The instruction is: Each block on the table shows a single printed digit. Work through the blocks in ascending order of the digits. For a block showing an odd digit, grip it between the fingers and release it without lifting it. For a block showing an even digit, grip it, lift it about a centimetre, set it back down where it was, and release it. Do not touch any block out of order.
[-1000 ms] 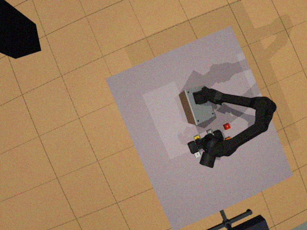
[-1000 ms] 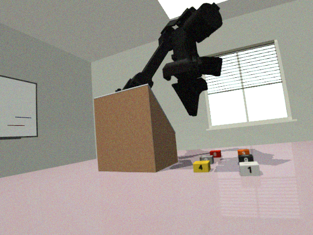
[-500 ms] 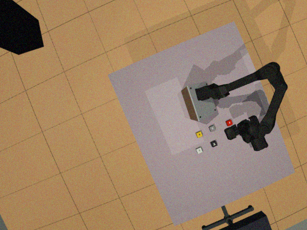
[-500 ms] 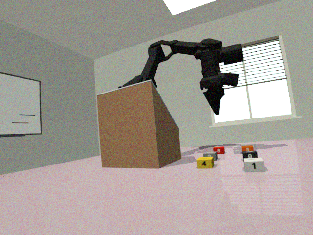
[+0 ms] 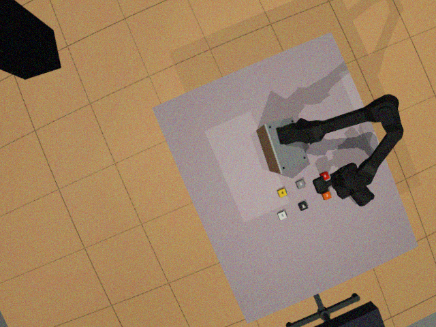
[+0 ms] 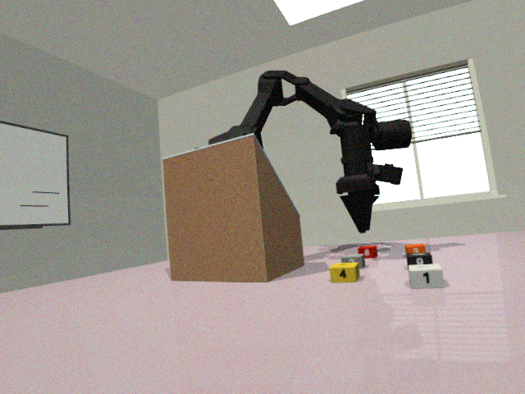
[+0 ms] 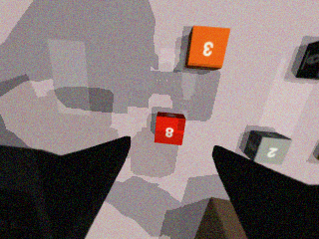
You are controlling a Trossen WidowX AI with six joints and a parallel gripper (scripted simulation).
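The red 8 block is 40 mm below my gripper tip. Round my gripper tip: grey 2 block (10 mm ahead, 120 mm to the right, 40 mm below); orange 3 block (90 mm ahead, 10 mm to the right, 40 mm below); black 9 block (110 mm ahead, 130 mm to the right, 40 mm below).
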